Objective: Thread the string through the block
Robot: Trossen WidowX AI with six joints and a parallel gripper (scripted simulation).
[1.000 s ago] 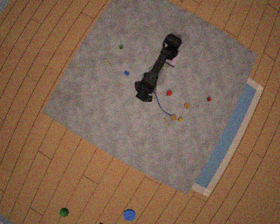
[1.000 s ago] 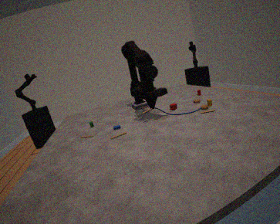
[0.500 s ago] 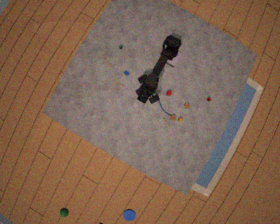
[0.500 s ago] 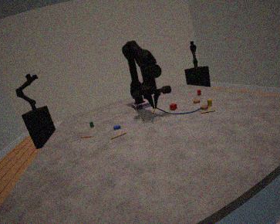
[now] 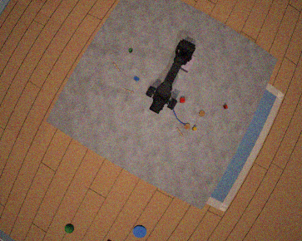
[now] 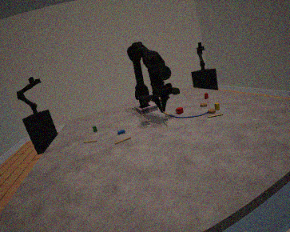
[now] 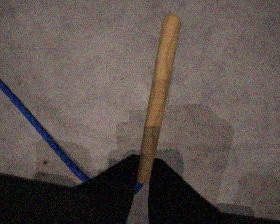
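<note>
Now: gripper tip 2 cm short of the thin stick. The rest, counted from my gripper tip: round button 7 cm ahead, 24 cm to the left, 5 cm below; red wooden block 7 cm behind, 13 cm to the left, 4 cm below; blue piece 6 cm behind, 21 cm to the right, 5 cm below.
</note>
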